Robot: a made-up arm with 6 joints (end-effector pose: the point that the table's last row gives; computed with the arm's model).
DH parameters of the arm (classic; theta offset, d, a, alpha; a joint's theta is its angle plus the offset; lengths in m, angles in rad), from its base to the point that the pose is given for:
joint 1: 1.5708 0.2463 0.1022 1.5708
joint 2: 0 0.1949 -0.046 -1.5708
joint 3: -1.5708 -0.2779 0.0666 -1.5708
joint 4: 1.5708 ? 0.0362 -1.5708
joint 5: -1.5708 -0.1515 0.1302 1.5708
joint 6: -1.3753 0 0.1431 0
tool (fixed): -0.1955 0.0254 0 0
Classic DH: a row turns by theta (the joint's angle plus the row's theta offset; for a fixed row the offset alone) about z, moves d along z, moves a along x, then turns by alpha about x.
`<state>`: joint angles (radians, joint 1 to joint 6).
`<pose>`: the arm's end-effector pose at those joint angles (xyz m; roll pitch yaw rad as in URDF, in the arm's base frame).
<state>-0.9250 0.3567 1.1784 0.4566 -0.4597 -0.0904</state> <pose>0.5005 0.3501 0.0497 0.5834 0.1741 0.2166</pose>
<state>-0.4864 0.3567 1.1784 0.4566 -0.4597 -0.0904</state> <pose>0.3044 0.5295 0.0497 0.5834 0.1741 0.6552</pose>
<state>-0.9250 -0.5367 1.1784 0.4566 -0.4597 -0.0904</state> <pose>0.2266 0.1438 -0.2729 0.0030 0.9381 -0.1199</pose>
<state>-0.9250 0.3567 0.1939 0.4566 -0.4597 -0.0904</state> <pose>0.7308 -0.0463 0.0294 0.8090 0.4268 -0.6471</pose>
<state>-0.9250 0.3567 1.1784 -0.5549 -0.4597 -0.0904</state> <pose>0.3635 0.2772 0.2934 0.7473 -0.8167 0.0100</pose>
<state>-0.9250 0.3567 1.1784 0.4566 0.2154 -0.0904</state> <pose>0.4782 0.3859 -0.0384 -0.0913 0.1161 0.2019</pose>
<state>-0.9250 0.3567 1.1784 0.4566 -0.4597 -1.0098</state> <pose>0.4791 0.2407 -0.0111 0.2285 0.5662 -0.6884</pose>
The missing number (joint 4, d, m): 0.2147
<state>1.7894 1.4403 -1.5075 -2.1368 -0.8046 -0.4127</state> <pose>-0.2695 0.4023 0.3424 1.0264 -0.3555 -0.0995</pose>
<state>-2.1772 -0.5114 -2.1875 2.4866 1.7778 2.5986</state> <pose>-0.2652 -0.3100 0.1932 0.2950 -1.1747 0.2892</pose>
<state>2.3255 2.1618 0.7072 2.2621 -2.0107 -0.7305</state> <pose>-0.3715 -0.3404 0.5316 2.7454 0.2243 -1.2129</pose>
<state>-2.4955 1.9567 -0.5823 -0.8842 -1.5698 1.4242</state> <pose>-0.1803 -0.2230 0.3691 2.4579 -0.0649 1.6197</pose>
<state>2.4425 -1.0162 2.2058 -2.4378 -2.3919 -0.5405</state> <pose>-0.0634 0.1957 0.4097 2.7565 -1.1555 -2.1456</pose>
